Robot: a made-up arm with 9 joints. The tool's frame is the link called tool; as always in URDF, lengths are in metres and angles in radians. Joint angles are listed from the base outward.
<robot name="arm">
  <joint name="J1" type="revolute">
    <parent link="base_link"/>
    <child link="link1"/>
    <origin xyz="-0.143 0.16 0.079"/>
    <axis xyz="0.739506 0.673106 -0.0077"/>
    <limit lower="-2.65" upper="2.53"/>
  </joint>
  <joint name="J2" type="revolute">
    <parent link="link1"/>
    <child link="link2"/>
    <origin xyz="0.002 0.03 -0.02"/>
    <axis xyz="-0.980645 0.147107 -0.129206"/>
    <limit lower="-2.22" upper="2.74"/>
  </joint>
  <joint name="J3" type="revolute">
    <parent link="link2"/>
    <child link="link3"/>
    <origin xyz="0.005 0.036 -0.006"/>
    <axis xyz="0 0 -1"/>
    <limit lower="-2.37" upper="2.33"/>
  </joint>
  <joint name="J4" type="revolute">
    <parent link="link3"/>
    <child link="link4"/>
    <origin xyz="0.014 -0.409 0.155"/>
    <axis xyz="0 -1 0"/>
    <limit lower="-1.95" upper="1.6"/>
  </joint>
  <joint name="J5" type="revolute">
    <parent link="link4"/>
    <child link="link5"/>
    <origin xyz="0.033 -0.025 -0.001"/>
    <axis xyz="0 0 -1"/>
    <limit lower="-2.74" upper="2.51"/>
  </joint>
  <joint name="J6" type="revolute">
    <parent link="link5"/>
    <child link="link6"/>
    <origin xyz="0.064 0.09 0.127"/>
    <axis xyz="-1 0 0"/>
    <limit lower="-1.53" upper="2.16"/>
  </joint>
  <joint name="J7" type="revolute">
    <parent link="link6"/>
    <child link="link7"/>
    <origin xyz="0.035 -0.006 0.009"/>
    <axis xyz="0 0 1"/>
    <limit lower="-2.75" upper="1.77"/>
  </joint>
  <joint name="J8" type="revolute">
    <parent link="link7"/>
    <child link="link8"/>
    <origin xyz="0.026 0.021 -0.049"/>
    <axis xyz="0 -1 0"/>
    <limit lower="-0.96" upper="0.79"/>
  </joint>
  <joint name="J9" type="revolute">
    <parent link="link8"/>
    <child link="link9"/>
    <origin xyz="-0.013 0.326 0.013"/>
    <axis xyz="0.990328 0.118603 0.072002"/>
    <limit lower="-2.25" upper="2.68"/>
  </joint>
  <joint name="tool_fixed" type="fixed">
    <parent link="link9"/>
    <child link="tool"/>
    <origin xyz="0.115 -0.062 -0.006" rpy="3.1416 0 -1.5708"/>
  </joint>
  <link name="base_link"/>
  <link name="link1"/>
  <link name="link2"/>
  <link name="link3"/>
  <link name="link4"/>
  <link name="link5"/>
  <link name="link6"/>
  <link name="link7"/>
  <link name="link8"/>
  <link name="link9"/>
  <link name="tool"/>
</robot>
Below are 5 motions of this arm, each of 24 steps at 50 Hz.
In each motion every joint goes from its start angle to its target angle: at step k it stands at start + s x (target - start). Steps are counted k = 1, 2, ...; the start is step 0. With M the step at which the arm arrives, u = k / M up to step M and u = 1 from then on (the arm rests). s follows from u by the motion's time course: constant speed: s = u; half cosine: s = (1 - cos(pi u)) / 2; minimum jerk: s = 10 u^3 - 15 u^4 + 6 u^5.
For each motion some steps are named. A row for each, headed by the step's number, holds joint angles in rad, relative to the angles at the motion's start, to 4 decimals.
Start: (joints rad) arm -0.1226 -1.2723 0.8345 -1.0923 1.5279 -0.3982 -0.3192 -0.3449 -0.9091
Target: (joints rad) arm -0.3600 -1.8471 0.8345 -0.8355 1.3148 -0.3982 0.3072 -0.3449 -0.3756
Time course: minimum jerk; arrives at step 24
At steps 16, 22, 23, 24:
16: -0.1876 -0.4542 0.0000 0.2029 -0.1684 0.0000 0.4949 0.0000 0.4215
22: -0.2362 -0.5719 0.0000 0.2555 -0.2120 0.0000 0.6232 0.0000 0.5308
23: -0.2372 -0.5744 0.0000 0.2566 -0.2130 0.0000 0.6260 0.0000 0.5331
24: -0.2374 -0.5748 0.0000 0.2568 -0.2131 0.0000 0.6264 0.0000 0.5335

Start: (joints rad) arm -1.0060 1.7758 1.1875 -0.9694 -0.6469 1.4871 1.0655 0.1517 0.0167
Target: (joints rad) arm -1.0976 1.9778 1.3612 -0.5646 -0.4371 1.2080 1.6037 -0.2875 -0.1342
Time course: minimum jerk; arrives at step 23
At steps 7, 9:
7: -0.0155 0.0341 0.0293 0.0684 0.0354 -0.0471 0.0909 -0.0742 -0.0255
9: -0.0277 0.0611 0.0525 0.1225 0.0635 -0.0844 0.1628 -0.1329 -0.0457

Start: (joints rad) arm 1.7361 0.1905 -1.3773 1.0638 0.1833 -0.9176 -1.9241 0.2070 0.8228
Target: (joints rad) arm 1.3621 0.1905 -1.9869 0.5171 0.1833 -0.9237 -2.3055 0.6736 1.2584
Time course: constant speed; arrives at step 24
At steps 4, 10, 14, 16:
4: -0.0623 0.0000 -0.1016 -0.0911 0.0000 -0.0010 -0.0636 0.0778 0.0726
10: -0.1558 0.0000 -0.2540 -0.2278 0.0000 -0.0025 -0.1589 0.1944 0.1815
14: -0.2182 0.0000 -0.3556 -0.3189 0.0000 -0.0036 -0.2225 0.2722 0.2541
16: -0.2493 0.0000 -0.4064 -0.3645 0.0000 -0.0041 -0.2543 0.3111 0.2904

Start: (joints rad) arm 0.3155 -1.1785 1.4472 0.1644 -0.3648 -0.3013 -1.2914 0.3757 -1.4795
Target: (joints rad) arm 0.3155 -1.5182 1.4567 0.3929 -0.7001 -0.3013 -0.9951 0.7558 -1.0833
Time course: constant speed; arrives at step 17
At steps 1, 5, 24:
1: 0.0000 -0.0200 0.0006 0.0134 -0.0197 0.0000 0.0174 0.0224 0.0233
5: 0.0000 -0.0999 0.0028 0.0672 -0.0986 0.0000 0.0871 0.1118 0.1165
24: 0.0000 -0.3397 0.0095 0.2285 -0.3353 0.0000 0.2963 0.3801 0.3962

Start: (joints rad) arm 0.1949 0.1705 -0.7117 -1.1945 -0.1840 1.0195 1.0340 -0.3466 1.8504
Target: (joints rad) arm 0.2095 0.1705 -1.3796 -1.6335 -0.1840 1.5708 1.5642 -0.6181 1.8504
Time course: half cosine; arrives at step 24
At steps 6, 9, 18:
6: 0.0021 0.0000 -0.0978 -0.0643 0.0000 0.0807 0.0776 -0.0398 0.0000
9: 0.0045 0.0000 -0.2062 -0.1355 0.0000 0.1702 0.1637 -0.0838 0.0000
18: 0.0125 0.0000 -0.5701 -0.3747 0.0000 0.4706 0.4526 -0.2317 0.0000

